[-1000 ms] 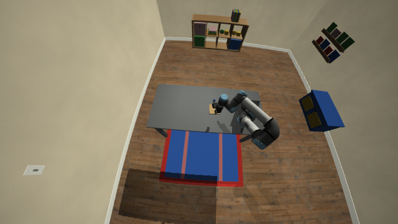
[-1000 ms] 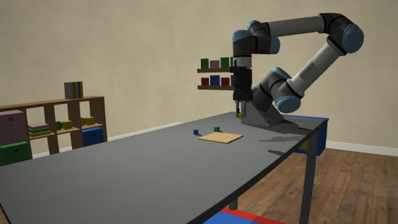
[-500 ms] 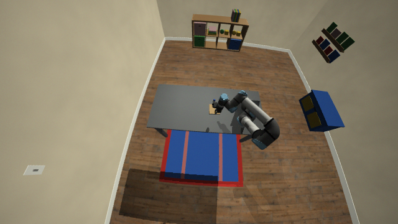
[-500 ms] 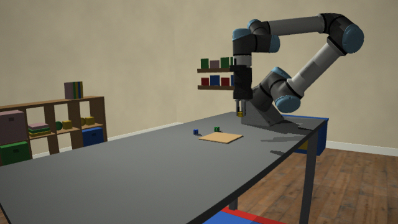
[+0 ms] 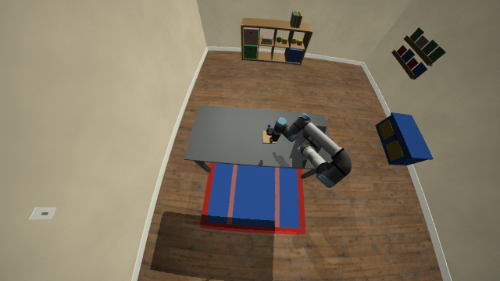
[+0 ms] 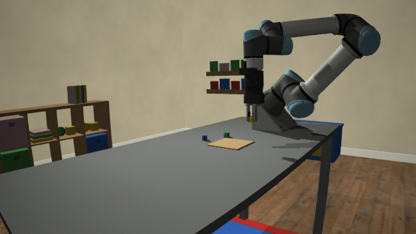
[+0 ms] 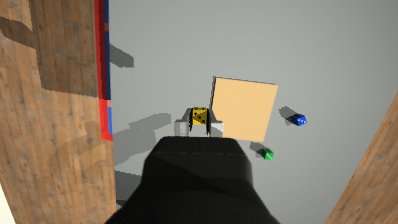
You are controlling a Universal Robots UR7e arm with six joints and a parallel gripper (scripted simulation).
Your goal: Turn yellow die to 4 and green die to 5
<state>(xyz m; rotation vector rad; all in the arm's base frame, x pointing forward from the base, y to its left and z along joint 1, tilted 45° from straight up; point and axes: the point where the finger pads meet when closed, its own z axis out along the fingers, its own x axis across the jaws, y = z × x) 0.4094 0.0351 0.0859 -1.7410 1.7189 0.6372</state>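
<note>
Now: the yellow die 1 cm below my hand. The rest, counted from my hand: tan mat (1 cm behind, 10 cm to the right, 12 cm below); then blue die (2 cm behind, 23 cm to the right, 11 cm below); then green die (12 cm behind, 18 cm to the right, 11 cm below).
</note>
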